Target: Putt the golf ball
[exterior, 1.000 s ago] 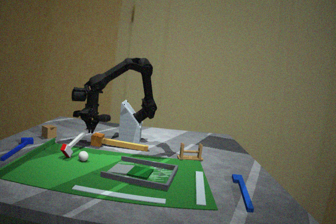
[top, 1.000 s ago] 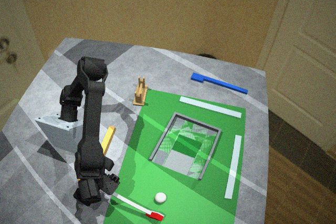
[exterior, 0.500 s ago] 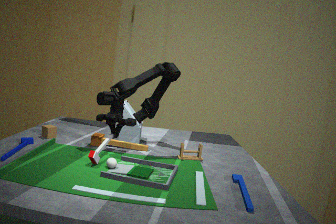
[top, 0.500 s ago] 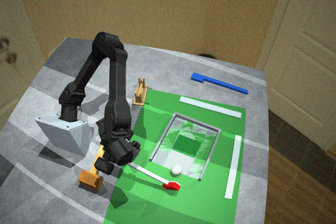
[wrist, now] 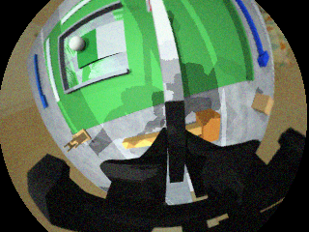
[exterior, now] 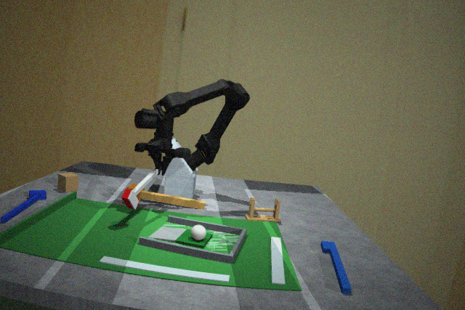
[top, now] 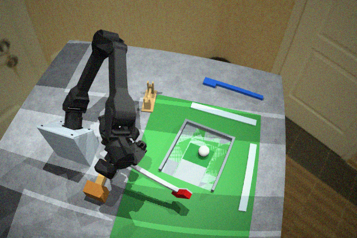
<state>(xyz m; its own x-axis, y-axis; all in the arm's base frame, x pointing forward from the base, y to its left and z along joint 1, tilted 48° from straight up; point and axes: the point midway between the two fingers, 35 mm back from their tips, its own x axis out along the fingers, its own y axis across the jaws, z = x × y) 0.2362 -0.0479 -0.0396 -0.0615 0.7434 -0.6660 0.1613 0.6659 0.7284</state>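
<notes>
The red putter is 110 mm ahead of my gripper tip and 10 mm to the right of it. Also, from my gripper tip: wooden cube (70 mm behind, 400 mm to the right, 100 mm below); then wooden stand (30 mm behind, 360 mm to the left, 90 mm below); then white golf ball (250 mm ahead, 170 mm to the left, 90 mm below).
</notes>
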